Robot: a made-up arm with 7 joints. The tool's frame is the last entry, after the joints. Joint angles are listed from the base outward.
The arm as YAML. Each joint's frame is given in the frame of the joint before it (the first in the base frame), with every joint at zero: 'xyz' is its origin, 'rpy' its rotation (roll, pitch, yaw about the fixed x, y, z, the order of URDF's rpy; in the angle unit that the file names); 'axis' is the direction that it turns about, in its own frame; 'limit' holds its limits. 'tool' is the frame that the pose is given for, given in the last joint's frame.
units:
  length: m
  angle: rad
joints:
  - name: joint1
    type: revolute
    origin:
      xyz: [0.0, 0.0, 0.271]
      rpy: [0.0, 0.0, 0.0]
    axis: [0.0, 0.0, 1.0]
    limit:
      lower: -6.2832
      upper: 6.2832
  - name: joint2
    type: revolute
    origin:
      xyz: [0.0, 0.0, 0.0]
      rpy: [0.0, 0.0, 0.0]
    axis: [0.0, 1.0, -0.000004]
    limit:
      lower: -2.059
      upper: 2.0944
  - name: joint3
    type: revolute
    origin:
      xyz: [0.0, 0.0, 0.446]
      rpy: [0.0, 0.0, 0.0]
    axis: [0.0, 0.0, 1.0]
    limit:
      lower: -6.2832
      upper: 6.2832
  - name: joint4
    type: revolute
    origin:
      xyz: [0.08, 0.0, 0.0]
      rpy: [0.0, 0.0, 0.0]
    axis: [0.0, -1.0, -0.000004]
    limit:
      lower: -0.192
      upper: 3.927
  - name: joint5
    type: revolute
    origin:
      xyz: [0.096, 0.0, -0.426]
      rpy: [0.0, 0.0, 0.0]
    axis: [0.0, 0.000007, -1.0]
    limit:
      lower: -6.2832
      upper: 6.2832
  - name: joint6
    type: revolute
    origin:
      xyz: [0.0, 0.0, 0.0]
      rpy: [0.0, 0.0, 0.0]
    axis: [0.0, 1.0, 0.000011]
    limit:
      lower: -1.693
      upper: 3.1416
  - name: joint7
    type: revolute
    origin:
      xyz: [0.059, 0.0, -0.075]
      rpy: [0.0, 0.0, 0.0]
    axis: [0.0, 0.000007, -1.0]
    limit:
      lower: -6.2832
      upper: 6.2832
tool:
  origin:
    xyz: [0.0, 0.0, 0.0]
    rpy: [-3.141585, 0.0, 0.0]
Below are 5 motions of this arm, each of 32 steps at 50 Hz.
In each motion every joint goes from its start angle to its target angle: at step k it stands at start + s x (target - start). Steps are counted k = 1, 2, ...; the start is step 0. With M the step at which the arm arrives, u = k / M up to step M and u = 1 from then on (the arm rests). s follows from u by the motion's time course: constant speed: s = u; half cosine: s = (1 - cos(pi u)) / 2; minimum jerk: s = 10 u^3 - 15 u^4 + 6 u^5.
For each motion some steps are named. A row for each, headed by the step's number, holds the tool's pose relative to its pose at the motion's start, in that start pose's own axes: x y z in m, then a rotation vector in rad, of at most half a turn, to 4 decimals.
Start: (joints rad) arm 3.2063 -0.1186 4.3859 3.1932 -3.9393 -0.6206 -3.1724
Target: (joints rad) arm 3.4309 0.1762 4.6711 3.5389 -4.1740 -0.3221 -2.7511
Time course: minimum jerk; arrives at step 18
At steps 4, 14, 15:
4: 0.0219 -0.0014 -0.0126 0.0042 0.0588 0.0558
14: 0.1984 0.0595 -0.1755 0.0792 0.6330 0.7367
15: 0.2033 0.0654 -0.1834 0.0834 0.6572 0.7713

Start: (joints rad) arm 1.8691 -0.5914 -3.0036 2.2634 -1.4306 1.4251 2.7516
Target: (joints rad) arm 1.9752 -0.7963 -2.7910 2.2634 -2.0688 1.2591 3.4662
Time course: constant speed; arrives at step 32
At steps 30, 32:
30: -0.1452 0.1175 -0.1278 0.4080 -0.3859 0.3947
32: -0.1530 0.1266 -0.1375 0.4251 -0.4240 0.4210

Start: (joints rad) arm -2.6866 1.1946 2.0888 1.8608 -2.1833 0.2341 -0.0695
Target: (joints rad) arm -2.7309 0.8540 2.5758 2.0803 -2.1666 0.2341 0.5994
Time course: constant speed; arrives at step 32
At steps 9, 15, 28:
9: 0.1009 0.0788 -0.0241 -0.1047 0.1171 0.1769
15: 0.1688 0.1234 -0.0480 -0.1537 0.2093 0.3001
28: 0.3117 0.1981 -0.1171 -0.1954 0.4348 0.5785

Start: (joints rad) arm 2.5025 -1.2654 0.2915 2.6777 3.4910 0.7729 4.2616
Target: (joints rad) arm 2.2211 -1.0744 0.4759 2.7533 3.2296 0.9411 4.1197
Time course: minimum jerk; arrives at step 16
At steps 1, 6, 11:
1: -0.0005 0.0003 -0.0003 0.0001 -0.0007 -0.0005
6: -0.0563 0.0376 -0.0413 0.0171 -0.0807 -0.0609
11: -0.1483 0.1092 -0.1365 0.0660 -0.2347 -0.1741

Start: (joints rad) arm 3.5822 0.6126 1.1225 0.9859 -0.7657 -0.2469 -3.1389
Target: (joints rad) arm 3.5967 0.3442 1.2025 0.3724 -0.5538 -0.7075 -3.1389
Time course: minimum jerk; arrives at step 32
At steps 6, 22, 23, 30, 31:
6: 0.0042 0.0129 -0.0012 -0.0148 -0.0025 0.0018
22: 0.1005 0.1888 -0.0567 -0.1746 0.0117 0.0561
23: 0.1067 0.1964 -0.0616 -0.1788 0.0148 0.0596
30: 0.1279 0.2204 -0.0790 -0.1895 0.0268 0.0714
31: 0.1282 0.2207 -0.0793 -0.1896 0.0270 0.0715

